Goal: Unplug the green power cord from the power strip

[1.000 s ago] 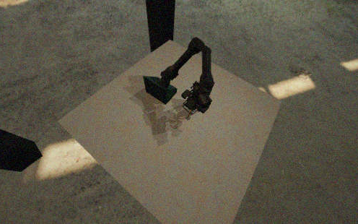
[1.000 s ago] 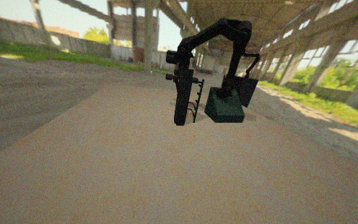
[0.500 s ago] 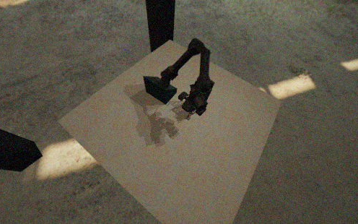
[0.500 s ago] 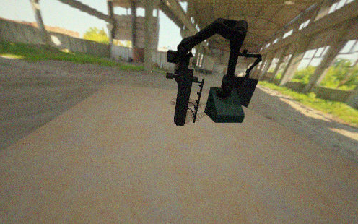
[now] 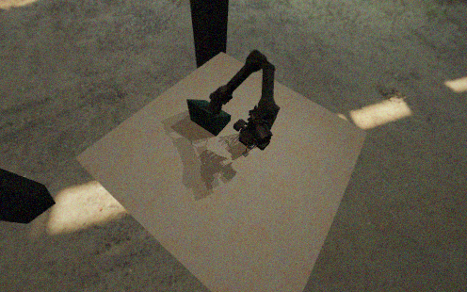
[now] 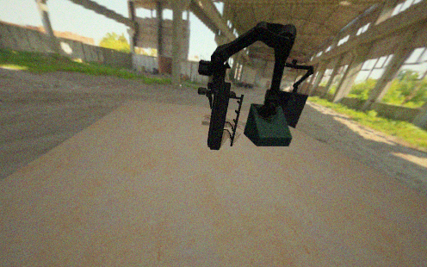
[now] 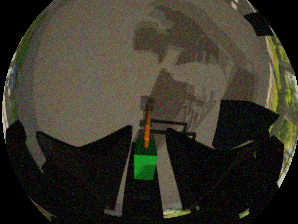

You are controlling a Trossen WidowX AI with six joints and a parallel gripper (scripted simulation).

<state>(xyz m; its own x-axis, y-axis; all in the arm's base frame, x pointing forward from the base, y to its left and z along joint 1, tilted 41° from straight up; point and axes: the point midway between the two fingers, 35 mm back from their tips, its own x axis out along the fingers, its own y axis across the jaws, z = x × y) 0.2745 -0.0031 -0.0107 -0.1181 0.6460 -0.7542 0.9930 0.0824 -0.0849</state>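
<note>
Right now my gripper tip is 7 cm to the right of the green plug.
</note>
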